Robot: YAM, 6 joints.
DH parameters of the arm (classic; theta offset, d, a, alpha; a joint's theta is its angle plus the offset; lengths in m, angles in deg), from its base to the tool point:
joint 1: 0 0.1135 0.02 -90
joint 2: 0 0 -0.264 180
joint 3: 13.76 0 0.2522 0
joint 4: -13.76 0 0.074 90
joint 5: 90 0 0 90
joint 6: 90 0.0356 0 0
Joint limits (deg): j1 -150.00..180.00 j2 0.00..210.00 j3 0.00..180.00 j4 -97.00..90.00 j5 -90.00..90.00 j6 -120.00..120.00
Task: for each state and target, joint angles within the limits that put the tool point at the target. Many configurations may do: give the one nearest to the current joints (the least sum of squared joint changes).
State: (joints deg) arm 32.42 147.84 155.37 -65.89 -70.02 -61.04
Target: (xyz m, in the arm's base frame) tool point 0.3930 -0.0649 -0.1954
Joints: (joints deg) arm -14.03 191.94 131.42 -66.93 -65.29 -61.04
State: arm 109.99 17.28 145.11 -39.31 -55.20 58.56
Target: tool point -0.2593 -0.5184 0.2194
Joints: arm 65.79 5.75 165.78 -11.36 -42.17 58.56
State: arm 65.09 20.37 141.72 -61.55 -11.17 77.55
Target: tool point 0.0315 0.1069 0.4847
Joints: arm 69.82 56.26 97.65 -71.94 -11.86 77.55
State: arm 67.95 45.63 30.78 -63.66 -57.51 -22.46
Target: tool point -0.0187 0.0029 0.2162
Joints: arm 75.39 13.25 33.98 -95.61 -31.93 -22.46
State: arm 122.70 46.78 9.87 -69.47 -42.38 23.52
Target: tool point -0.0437 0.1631 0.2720
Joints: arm 97.37 53.91 47.46 -52.31 -39.01 23.52
